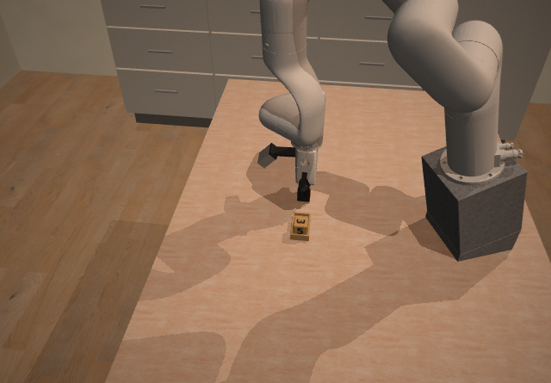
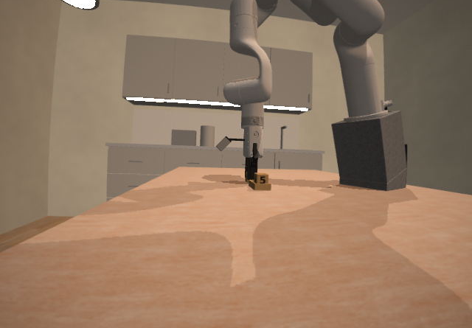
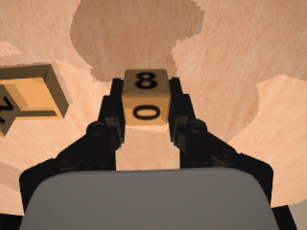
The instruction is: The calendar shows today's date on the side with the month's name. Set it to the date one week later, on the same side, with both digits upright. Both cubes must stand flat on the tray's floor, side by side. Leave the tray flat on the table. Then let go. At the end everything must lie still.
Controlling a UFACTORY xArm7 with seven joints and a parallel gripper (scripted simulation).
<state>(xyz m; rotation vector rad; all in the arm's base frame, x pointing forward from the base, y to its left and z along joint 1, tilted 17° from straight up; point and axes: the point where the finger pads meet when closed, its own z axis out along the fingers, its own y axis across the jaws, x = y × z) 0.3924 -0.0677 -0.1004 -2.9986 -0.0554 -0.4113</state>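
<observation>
Now: the wooden cube 10 mm below my hand.
</observation>
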